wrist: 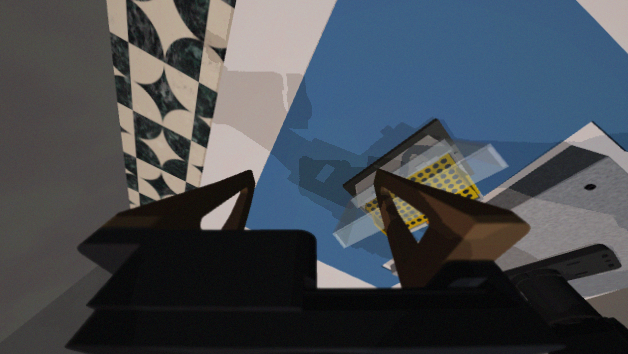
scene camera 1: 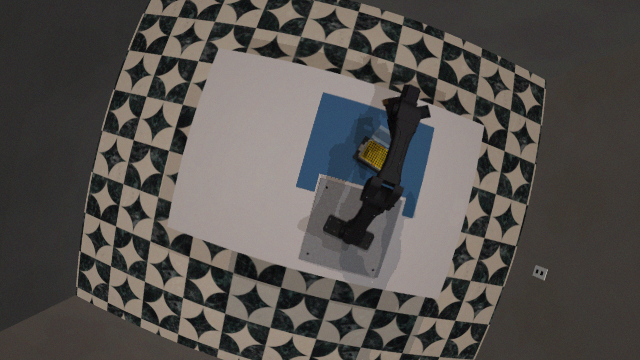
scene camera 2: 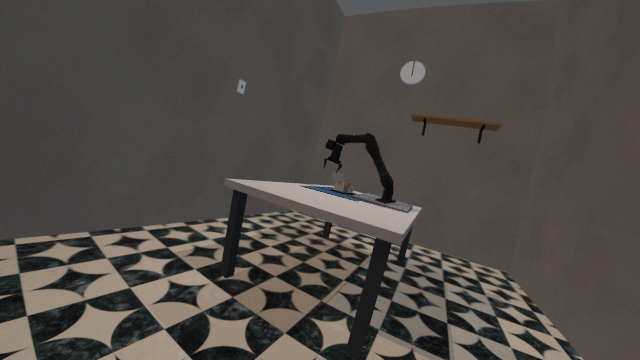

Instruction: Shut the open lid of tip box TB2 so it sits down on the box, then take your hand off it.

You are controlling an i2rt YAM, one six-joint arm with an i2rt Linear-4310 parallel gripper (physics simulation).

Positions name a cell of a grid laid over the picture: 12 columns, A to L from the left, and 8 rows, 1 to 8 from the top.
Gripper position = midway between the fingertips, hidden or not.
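In the wrist view, the open gripper (wrist: G4) is touching a tip box (wrist: I3).
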